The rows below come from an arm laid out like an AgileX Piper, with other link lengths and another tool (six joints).
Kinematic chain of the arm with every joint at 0, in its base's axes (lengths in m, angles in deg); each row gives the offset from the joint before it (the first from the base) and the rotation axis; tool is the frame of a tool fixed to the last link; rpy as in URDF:
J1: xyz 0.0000 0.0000 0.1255 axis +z
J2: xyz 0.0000 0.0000 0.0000 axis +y
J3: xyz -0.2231 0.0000 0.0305 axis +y
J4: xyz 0.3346 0.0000 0.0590 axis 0.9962 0 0.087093
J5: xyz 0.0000 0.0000 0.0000 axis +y
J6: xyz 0.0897 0.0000 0.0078 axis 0.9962 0 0.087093
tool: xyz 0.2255 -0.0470 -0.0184 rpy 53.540 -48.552 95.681
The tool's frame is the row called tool.
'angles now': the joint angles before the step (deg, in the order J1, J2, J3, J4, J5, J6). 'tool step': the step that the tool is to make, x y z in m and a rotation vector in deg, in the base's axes. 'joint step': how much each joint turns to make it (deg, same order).
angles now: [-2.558, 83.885, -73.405, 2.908, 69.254, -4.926]
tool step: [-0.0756, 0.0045, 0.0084, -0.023, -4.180, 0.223]
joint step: [-0.001, -25.608, 21.673, 0.243, -0.229, -0.263]
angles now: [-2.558, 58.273, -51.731, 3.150, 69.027, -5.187]
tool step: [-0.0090, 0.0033, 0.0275, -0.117, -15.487, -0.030]
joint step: [-0.003, -25.796, 15.969, 0.696, -5.643, -0.310]
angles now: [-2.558, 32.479, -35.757, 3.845, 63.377, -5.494]
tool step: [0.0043, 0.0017, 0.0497, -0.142, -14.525, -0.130]
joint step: [0.026, -18.795, 6.981, 0.405, -2.715, 0.093]
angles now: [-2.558, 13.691, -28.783, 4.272, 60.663, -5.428]
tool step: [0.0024, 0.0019, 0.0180, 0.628, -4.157, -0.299]
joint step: [0.002, -3.962, 0.780, 0.354, -0.985, 0.582]
